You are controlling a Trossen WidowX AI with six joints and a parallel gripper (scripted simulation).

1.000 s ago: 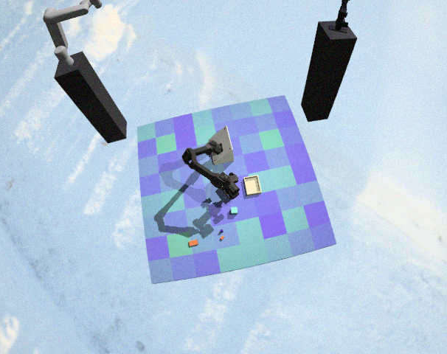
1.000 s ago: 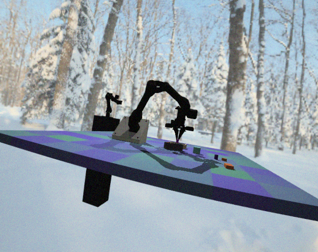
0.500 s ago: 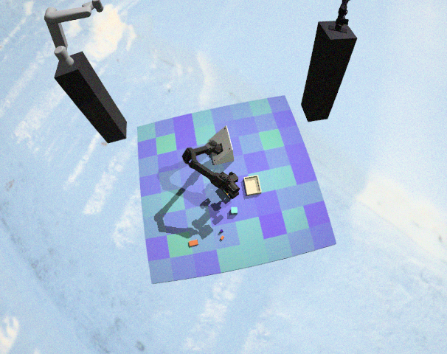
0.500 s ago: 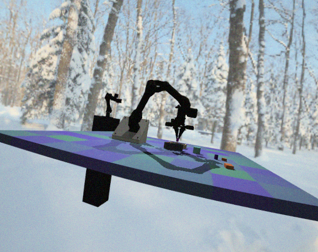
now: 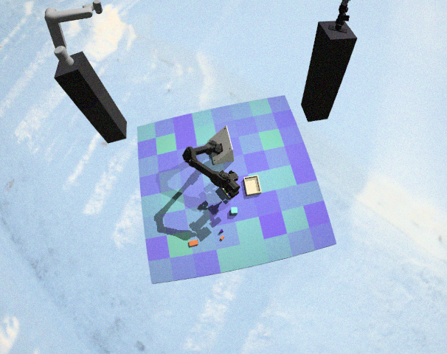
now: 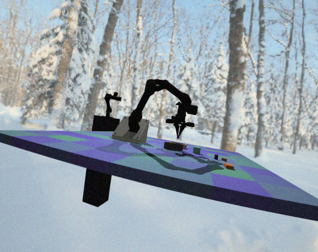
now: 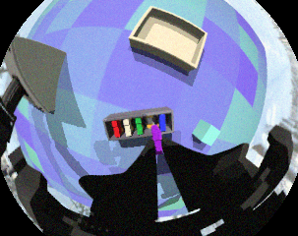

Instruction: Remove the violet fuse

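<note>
The beige tray is 180 mm to the left of my gripper tip, 90 mm below it and 20 mm behind it. From my gripper tip the other things lie so: violet fuse: 10 mm below; then teal cube: 140 mm ahead, 70 mm below, 20 mm to the left.
</note>
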